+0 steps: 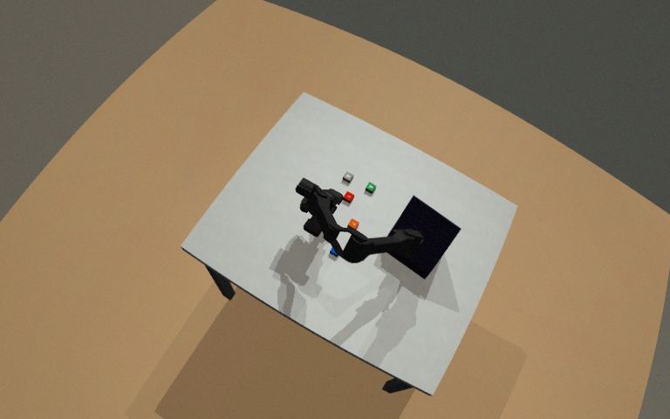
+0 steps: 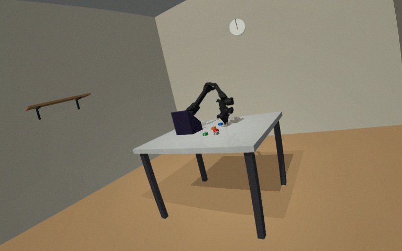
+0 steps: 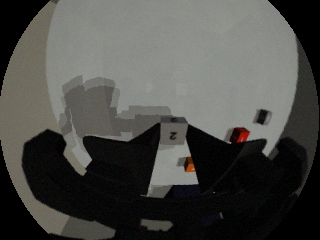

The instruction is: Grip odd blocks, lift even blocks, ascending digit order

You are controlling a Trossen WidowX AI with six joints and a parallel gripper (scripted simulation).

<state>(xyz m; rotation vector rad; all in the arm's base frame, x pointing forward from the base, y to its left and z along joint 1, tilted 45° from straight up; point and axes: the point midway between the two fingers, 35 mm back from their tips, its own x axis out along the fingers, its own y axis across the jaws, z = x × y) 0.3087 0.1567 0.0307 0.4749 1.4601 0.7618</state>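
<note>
The blue block lies 110 mm behind my gripper tip, 50 mm to the left of it and 10 mm below it. The rest, counted from my gripper tip: red block 150 mm to the right, 10 mm below; then white block 10 mm behind; then orange block 90 mm behind, 70 mm to the right, 10 mm below.
</note>
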